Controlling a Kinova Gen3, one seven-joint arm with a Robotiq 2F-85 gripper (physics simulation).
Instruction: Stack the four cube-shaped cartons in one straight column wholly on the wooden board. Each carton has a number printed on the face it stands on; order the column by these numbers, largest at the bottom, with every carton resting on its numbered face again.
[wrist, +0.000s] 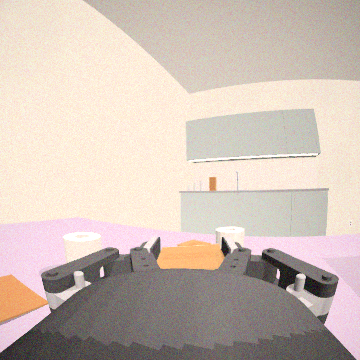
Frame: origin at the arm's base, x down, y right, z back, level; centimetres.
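Seen in the pictures: gripper, fingertip midpoint: (190, 247).
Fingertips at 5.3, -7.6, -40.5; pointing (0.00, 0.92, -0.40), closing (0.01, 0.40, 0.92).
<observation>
Pixels of each thing's top centre, then the offset from my fingertips to it, as dx, dy, dz. "pt": a spot on its surface instead. Level surfaces: height alone.
- held carton, middle of its top: (191, 252) +0.1, -1.1, +0.6
- small pale-orange flat-looking piece, middle of its top: (193, 243) +6.8, +22.3, -9.1
- flat orange panel, surface spot: (16, 297) pt +11.7, -10.5, -23.8
- pink table top, its level: dx +12.2
My gripper (190, 247) is at the bottom centre of the wrist view, shut on an orange-brown carton. The held carton (190, 258) shows between the two fingers, its lower part hidden by the dark gripper body. No number shows on its visible surface. A small pale-orange flat-looking piece (194, 243) shows just beyond the held carton; I cannot tell whether it is part of another carton or of the wooden board. The other cartons cannot be made out in this low, level view.
A white roll (82, 246) stands at the left and another white roll (230, 234) stands behind the right finger. A flat orange panel (16, 297) lies at the left edge on the pink table top (30, 245). Grey-green kitchen cabinets (235, 212) stand in the background.
</observation>
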